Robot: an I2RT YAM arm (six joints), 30 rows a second.
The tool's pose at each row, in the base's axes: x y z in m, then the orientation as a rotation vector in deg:
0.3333, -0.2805, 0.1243, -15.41, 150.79, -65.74
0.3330, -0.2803, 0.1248, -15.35, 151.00, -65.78
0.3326, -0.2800, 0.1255, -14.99, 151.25, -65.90
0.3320, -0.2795, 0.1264, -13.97, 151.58, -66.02
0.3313, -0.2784, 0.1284, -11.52, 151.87, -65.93
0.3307, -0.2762, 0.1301, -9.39, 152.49, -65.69
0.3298, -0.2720, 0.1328, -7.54, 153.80, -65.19
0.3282, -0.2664, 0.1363, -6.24, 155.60, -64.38
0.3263, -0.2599, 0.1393, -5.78, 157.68, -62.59
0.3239, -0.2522, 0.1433, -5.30, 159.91, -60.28
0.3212, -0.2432, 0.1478, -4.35, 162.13, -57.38
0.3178, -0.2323, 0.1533, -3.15, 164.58, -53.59
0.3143, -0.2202, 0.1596, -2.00, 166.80, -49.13
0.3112, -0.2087, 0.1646, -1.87, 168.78, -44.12
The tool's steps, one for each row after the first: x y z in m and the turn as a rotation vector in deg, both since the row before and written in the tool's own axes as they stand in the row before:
0.0002, -0.0002, -0.0006, -0.04, 0.21, -0.03
0.0002, -0.0003, -0.0008, 0.02, 0.33, 0.14
0.0003, -0.0003, -0.0011, 0.05, 0.53, 0.55
0.0001, -0.0007, -0.0023, 0.07, 0.72, 1.53
-0.0002, 0.0003, -0.0028, -0.16, 0.90, 1.25
-0.0004, 0.0009, -0.0050, -0.56, 1.35, 0.91
0.0000, 0.0014, -0.0067, -0.93, 1.55, 0.45
0.0005, 0.0025, -0.0070, -1.65, 1.28, 0.01
0.0008, 0.0029, -0.0085, -1.99, 1.27, 0.06
0.0011, 0.0038, -0.0096, -2.30, 1.22, 0.43
0.0017, 0.0050, -0.0115, -2.86, 1.28, 0.62
0.0020, 0.0061, -0.0126, -3.21, 0.98, 0.69
0.0020, 0.0069, -0.0107, -3.52, 0.58, 0.12

